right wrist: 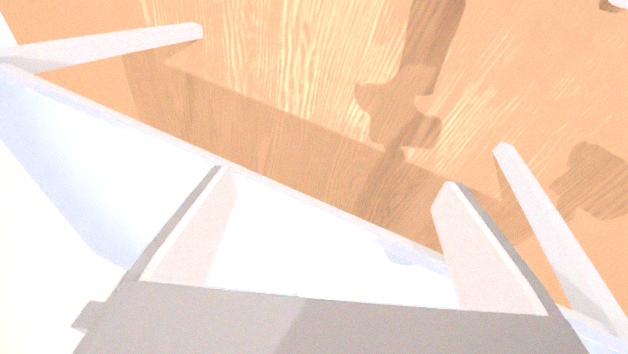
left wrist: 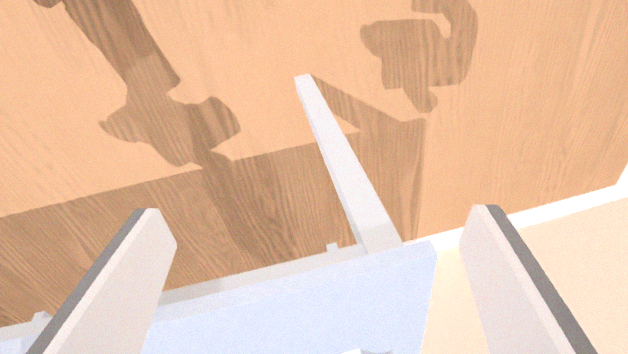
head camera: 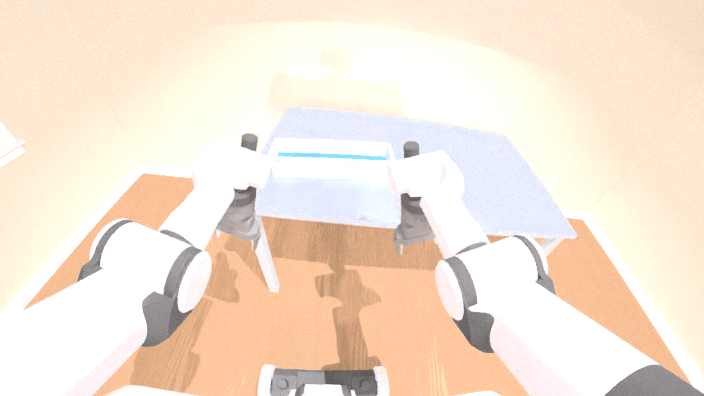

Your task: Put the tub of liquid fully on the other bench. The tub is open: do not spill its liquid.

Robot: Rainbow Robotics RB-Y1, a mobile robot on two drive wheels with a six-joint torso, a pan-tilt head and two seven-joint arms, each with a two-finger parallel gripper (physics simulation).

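Observation:
The white open tub (head camera: 330, 171) stands upright on the pale blue bench (head camera: 490, 190) (left wrist: 300, 310) (right wrist: 55, 130), near its left end in the head view. A strip of blue liquid (head camera: 332, 156) shows inside it. All of the tub's visible base is over the bench top. My left gripper (head camera: 236, 240) (left wrist: 312, 226) is open and empty, in front of the bench's near edge at its left corner. My right gripper (head camera: 417, 242) (right wrist: 334, 187) is open and empty, also at the near edge. Both are apart from the tub. The wrists partly cover the space beside the tub's ends.
A bench leg (head camera: 267, 255) (left wrist: 345, 165) (right wrist: 550, 220) stands below the near left corner. Another leg (right wrist: 115, 47) shows in the right wrist view. Wood floor (head camera: 300, 320) lies between the robot and the bench. A white-edged object (head camera: 11, 152) shows at the head view's left edge.

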